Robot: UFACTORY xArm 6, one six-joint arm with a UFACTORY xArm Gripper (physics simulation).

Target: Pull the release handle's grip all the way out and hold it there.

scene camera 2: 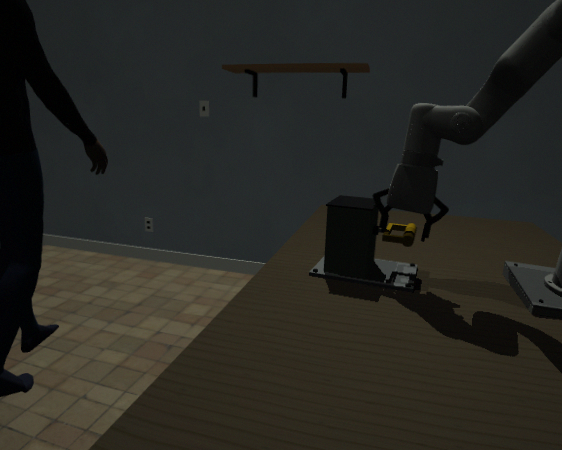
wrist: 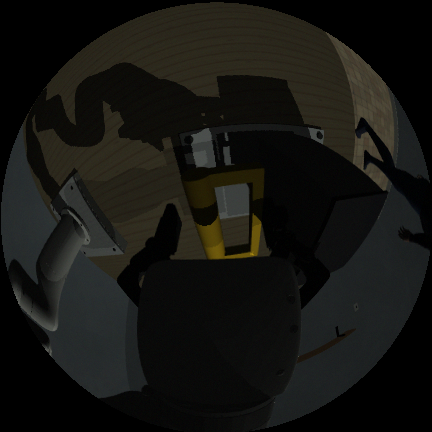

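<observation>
The yellow release handle's grip is a rectangular loop with a thick round bar on the side away from the dark box. The grip stands out from the box's side, above the metal base plate. A short gap shows between box and loop in the scene view. My gripper is open and points down, with the grip between its spread fingers. One finger is near the box side, the other beyond the thick bar. Part of the loop is hidden behind the gripper body in the wrist view.
The robot's base plate stands on the wooden table, on the grip's side of the box. A person stands beyond the table edge. A shelf is on the wall.
</observation>
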